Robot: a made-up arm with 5 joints. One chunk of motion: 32 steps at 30 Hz.
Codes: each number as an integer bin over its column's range. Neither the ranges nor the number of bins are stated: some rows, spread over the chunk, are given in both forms.
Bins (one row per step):
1: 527 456 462 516 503
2: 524 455 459 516 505
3: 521 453 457 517 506
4: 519 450 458 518 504
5: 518 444 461 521 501
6: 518 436 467 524 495
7: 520 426 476 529 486
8: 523 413 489 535 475
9: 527 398 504 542 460
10: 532 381 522 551 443
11: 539 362 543 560 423
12: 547 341 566 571 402
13: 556 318 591 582 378
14: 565 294 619 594 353
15: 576 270 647 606 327
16: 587 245 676 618 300
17: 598 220 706 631 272
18: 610 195 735 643 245
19: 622 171 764 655 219
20: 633 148 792 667 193
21: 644 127 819 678 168
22: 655 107 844 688 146
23: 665 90 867 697 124
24: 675 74 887 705 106
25: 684 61 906 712 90
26: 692 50 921 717 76
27: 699 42 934 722 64
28: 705 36 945 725 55
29: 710 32 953 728 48
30: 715 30 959 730 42
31: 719 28 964 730 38
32: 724 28 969 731 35
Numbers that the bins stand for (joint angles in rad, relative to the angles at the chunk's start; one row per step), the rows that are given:
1: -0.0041 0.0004 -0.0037 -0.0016 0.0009
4: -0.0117 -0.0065 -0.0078 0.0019 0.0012
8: -0.0079 -0.0487 0.0242 0.0311 -0.0064
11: 0.0072 -0.1069 0.0798 0.0742 -0.0199
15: 0.0420 -0.2119 0.1871 0.1534 -0.0449
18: 0.0740 -0.2975 0.2778 0.2171 -0.0662
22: 0.1163 -0.3979 0.3902 0.2945 -0.0920
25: 0.1436 -0.4504 0.4541 0.3359 -0.1066
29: 0.1681 -0.4835 0.5026 0.3634 -0.1175
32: 0.1812 -0.4880 0.5191 0.3686 -0.1209
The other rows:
2: -0.0069 -0.0008 -0.0068 -0.0016 0.0014
3: -0.0098 -0.0031 -0.0088 0.0001 0.0017
5: -0.0126 -0.0133 -0.0047 0.0070 0.0004
6: -0.0126 -0.0225 0.0015 0.0122 -0.0012
7: -0.0107 -0.0339 0.0108 0.0208 -0.0035
9: -0.0041 -0.0658 0.0396 0.0432 -0.0103
10: 0.0006 -0.0852 0.0582 0.0587 -0.0147
12: 0.0147 -0.1309 0.1036 0.0931 -0.0254
13: 0.0232 -0.1571 0.1293 0.1120 -0.0316
14: 0.0316 -0.1845 0.1582 0.1327 -0.0381
16: 0.0523 -0.2404 0.2170 0.1740 -0.0519
17: 0.0627 -0.2689 0.2479 0.1964 -0.0592
19: 0.0853 -0.3249 0.3077 0.2377 -0.0730
20: 0.0956 -0.3511 0.3366 0.2584 -0.0798
21: 0.1060 -0.3751 0.3644 0.2773 -0.0863
23: 0.1257 -0.4173 0.4139 0.3100 -0.0977
24: 0.1351 -0.4356 0.4345 0.3238 -0.1024
26: 0.1511 -0.4629 0.4696 0.3445 -0.1102
27: 0.1577 -0.4721 0.4830 0.3531 -0.1133
28: 0.1634 -0.4789 0.4943 0.3582 -0.1157
30: 0.1728 -0.4858 0.5088 0.3669 -0.1191
31: 0.1765 -0.4880 0.5139 0.3669 -0.1201

